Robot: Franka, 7 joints.
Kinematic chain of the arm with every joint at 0, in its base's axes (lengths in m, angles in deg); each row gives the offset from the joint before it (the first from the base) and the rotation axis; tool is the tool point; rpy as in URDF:
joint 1: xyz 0 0 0.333 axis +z
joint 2: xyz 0 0 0 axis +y
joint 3: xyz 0 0 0.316 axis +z
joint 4: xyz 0.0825 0 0 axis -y
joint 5: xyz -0.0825 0 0.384 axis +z
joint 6: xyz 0 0 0 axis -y
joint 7: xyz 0.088 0 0 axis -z
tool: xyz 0 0 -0.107 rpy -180 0 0
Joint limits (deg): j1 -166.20..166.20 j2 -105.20..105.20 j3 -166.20..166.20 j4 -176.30..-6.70 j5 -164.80..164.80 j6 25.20..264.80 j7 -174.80..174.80
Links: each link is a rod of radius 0.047 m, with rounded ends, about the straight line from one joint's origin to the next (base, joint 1, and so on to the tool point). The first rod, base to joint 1, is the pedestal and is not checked.
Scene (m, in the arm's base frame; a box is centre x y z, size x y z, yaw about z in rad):
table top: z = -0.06
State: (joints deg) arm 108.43 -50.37 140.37 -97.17 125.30 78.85 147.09
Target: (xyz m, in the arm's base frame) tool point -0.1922 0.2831 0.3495
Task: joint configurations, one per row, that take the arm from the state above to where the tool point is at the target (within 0.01 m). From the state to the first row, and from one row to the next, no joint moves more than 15 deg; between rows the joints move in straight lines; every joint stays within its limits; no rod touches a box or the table.
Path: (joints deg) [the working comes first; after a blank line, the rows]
Joints at the target: 62.46 -80.93 72.42 -168.89 127.73 112.74 147.09
Straight joint move there: clear.

1: 99.24 -56.48 126.78 -111.51 125.79 85.63 147.09
2: 90.04 -62.59 113.19 -125.86 126.27 92.41 147.09
3: 80.85 -68.71 99.60 -140.20 126.76 99.19 147.09
4: 71.65 -74.82 86.01 -154.55 127.24 105.97 147.09
5: 62.46 -80.93 72.42 -168.89 127.73 112.74 147.09

